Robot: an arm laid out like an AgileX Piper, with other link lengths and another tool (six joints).
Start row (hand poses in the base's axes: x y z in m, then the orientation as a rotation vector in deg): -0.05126 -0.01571 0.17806 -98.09 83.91 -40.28
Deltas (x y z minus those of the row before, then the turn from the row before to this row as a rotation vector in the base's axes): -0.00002 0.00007 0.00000 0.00 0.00 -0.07; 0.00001 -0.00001 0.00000 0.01 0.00 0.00; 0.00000 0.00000 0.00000 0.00 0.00 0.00; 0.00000 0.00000 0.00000 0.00 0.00 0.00; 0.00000 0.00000 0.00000 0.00 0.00 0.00; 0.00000 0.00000 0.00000 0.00 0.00 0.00; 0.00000 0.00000 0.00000 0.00 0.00 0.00; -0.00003 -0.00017 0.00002 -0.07 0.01 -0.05; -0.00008 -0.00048 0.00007 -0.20 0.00 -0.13; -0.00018 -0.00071 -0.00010 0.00 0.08 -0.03; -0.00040 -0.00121 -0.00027 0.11 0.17 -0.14; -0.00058 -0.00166 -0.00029 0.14 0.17 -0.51; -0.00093 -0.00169 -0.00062 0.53 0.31 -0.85; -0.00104 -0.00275 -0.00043 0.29 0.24 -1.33; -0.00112 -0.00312 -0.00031 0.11 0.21 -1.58; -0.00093 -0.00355 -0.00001 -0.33 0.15 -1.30; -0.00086 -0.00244 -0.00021 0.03 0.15 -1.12; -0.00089 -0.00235 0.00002 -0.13 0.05 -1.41; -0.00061 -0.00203 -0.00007 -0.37 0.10 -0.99; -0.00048 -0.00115 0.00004 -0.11 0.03 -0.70; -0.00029 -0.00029 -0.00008 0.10 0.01 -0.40; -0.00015 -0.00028 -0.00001 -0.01 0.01 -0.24
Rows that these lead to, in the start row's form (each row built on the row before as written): -0.05128 -0.01564 0.17806 -98.05 83.98 -40.32; -0.05127 -0.01565 0.17806 -98.04 83.98 -40.31; -0.05127 -0.01565 0.17806 -98.04 83.98 -40.31; -0.05127 -0.01565 0.17806 -98.04 83.98 -40.31; -0.05127 -0.01565 0.17806 -98.04 83.98 -40.31; -0.05127 -0.01565 0.17806 -98.04 83.98 -40.31; -0.05127 -0.01565 0.17806 -98.04 83.98 -40.31; -0.05130 -0.01582 0.17808 -98.07 84.03 -40.39; -0.05138 -0.01630 0.17815 -98.14 84.13 -40.63; -0.05156 -0.01701 0.17805 -98.17 84.21 -40.59; -0.05196 -0.01822 0.17778 -98.10 84.47 -40.44; -0.05254 -0.01988 0.17749 -97.77 85.09 -40.46; -0.05347 -0.02157 0.17687 -97.01 86.17 -40.22; -0.05451 -0.02432 0.17644 -96.07 87.62 -40.49; -0.05563 -0.02744 0.17613 -95.07 89.26 -41.06; -0.05656 -0.03099 0.17612 -94.52 90.54 -41.92; -0.05742 -0.03343 0.17591 -93.82 91.69 -42.36; -0.05831 -0.03578 0.17593 -92.97 93.01 -43.17; -0.05892 -0.03781 0.17586 -92.60 93.95 -43.95; -0.05940 -0.03896 0.17590 -92.20 94.60 -44.39; -0.05969 -0.03925 0.17582 -91.85 94.99 -44.49; -0.05984 -0.03953 0.17581 -91.69 95.22 -44.61
